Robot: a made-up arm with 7 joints.
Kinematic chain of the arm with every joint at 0, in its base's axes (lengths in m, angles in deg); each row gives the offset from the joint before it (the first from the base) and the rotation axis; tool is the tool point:
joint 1: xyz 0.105 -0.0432 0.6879 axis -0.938 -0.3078 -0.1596
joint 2: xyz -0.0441 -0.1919 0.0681 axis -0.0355 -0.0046 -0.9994
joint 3: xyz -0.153 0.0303 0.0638 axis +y
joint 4: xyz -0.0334 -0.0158 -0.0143 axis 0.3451 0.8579 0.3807
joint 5: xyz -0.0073 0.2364 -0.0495 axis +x
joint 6: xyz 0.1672 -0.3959 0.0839 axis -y
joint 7: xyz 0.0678 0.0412 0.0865 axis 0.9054 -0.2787 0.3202
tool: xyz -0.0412 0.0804 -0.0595
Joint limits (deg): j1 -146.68..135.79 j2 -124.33..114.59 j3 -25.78..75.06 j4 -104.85..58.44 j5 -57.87..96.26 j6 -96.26..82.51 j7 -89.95..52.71
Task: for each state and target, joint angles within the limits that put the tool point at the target. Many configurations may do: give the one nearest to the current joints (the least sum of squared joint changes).
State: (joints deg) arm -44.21 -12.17 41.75 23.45 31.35 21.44 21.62
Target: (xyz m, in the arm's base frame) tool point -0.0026 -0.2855 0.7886
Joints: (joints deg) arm 0.20 -7.02 31.13 -0.49 15.17 37.70 42.80
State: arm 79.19 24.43 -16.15 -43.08 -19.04 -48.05 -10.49
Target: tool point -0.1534 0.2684 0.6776
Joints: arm 86.41 24.44 -18.44 -46.30 -28.65 -46.43 -8.70
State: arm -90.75 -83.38 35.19 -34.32 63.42 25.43 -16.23
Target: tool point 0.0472 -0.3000 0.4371
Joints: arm -34.45 -64.29 51.90 -18.07 46.74 31.19 -4.46
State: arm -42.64 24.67 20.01 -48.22 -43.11 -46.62 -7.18
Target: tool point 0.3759 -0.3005 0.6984
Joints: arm -68.44 59.10 32.56 -47.13 -57.87 -38.64 10.77
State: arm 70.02 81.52 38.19 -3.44 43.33 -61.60 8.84
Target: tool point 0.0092 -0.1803 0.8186
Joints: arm 86.00 84.40 12.11 -2.17 48.65 -64.94 13.25
